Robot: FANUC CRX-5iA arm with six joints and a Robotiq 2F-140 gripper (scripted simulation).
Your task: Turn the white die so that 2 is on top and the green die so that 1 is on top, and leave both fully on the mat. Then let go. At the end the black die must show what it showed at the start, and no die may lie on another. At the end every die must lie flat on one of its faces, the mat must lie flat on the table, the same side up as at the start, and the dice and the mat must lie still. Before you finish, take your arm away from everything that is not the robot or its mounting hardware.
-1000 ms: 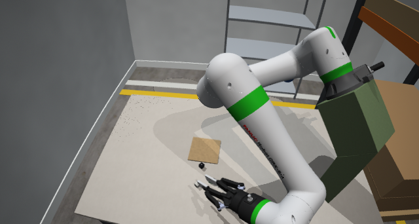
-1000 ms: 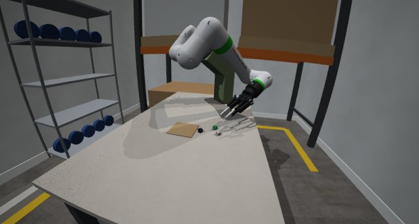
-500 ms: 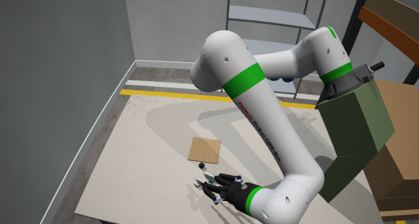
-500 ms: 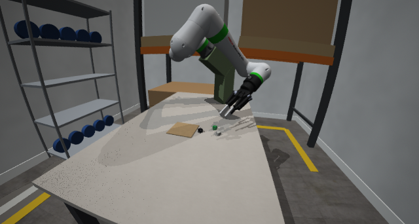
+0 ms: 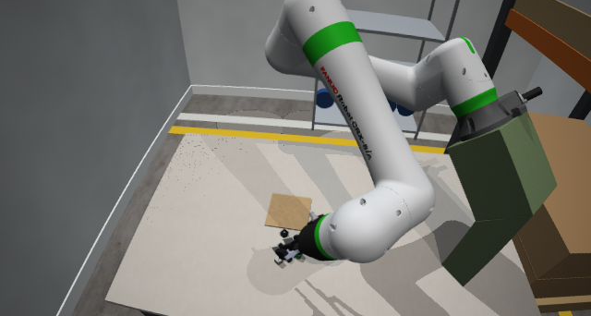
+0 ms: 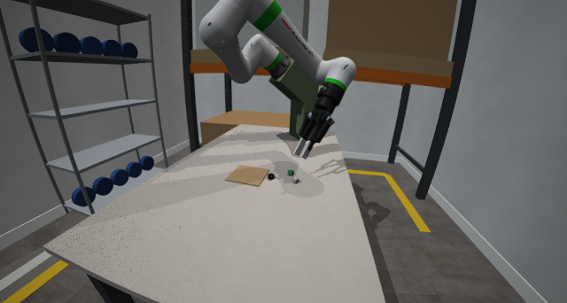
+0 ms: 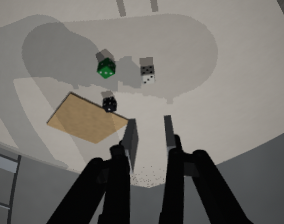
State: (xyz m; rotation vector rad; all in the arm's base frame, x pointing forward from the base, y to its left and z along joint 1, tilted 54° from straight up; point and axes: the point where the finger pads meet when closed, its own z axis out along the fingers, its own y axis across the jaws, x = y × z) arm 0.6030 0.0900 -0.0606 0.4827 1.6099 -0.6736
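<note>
The white die lies 2 cm ahead of my hand, 2 cm to the right of it and 13 cm below it. Also, from my hand: mat (2 cm behind, 21 cm to the right, 13 cm below); then black die (12 cm to the right, 13 cm below); then green die (4 cm behind, 4 cm to the right, 13 cm below).
</note>
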